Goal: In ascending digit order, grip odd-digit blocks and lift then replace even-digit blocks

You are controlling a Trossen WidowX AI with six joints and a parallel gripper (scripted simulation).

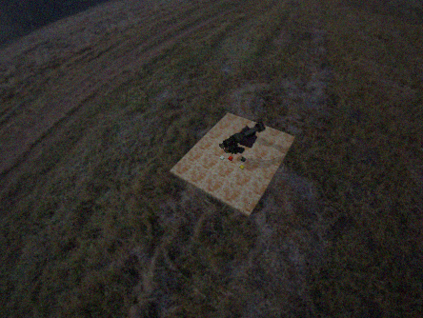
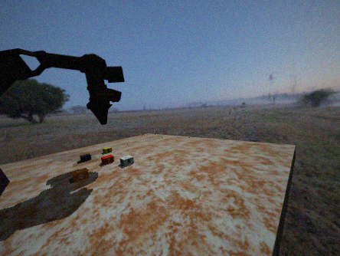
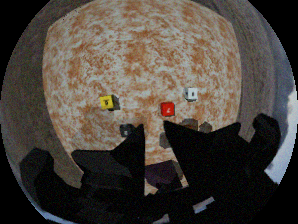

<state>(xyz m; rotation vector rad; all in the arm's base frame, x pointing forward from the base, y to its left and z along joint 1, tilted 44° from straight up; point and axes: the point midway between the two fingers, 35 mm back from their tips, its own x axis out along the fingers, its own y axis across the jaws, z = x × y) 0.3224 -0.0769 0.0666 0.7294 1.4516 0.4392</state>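
My gripper tip is now 30 mm past the red block, 50 mm to the left of it and 120 mm above it. The rest, counted from my gripper tip: white block (10 mm behind, 140 mm to the right, 120 mm below); dark block (60 mm behind, 70 mm to the left, 120 mm below); yellow block (30 mm ahead, 90 mm to the left, 120 mm below).
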